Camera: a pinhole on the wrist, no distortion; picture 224 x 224 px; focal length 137.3 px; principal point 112.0 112.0 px. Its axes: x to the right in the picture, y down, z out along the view. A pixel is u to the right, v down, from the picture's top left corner.
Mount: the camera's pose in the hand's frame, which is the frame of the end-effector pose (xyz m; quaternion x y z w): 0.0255 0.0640 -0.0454 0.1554 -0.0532 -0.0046 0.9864
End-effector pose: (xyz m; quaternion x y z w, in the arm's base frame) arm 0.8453 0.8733 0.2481 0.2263 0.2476 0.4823 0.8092
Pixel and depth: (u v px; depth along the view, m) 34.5 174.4 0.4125
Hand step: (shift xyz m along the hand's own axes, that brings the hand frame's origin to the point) -0.2513 0.1221 0.3783
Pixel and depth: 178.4 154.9 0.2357
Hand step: 0.1132 0.0590 0.2120
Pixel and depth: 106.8 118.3 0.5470
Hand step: -0.0535 -0.0790 0.4776
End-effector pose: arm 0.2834 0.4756 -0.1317 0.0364 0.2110 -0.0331 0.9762
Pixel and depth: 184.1 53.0 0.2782
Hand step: 0.1421 -0.1387 0.1962
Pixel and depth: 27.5 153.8 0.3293
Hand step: -0.2118 0.0638 0.2759
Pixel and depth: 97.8 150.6 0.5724
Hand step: -0.0955 0.0435 0.5394
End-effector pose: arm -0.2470 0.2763 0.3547 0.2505 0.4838 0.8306 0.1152
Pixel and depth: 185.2 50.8 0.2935
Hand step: 0.1508 -0.1543 0.2083
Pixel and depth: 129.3 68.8 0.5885
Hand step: 0.0380 -0.2942 0.4622
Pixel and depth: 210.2 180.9 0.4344
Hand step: 0.2866 0.1305 0.4647
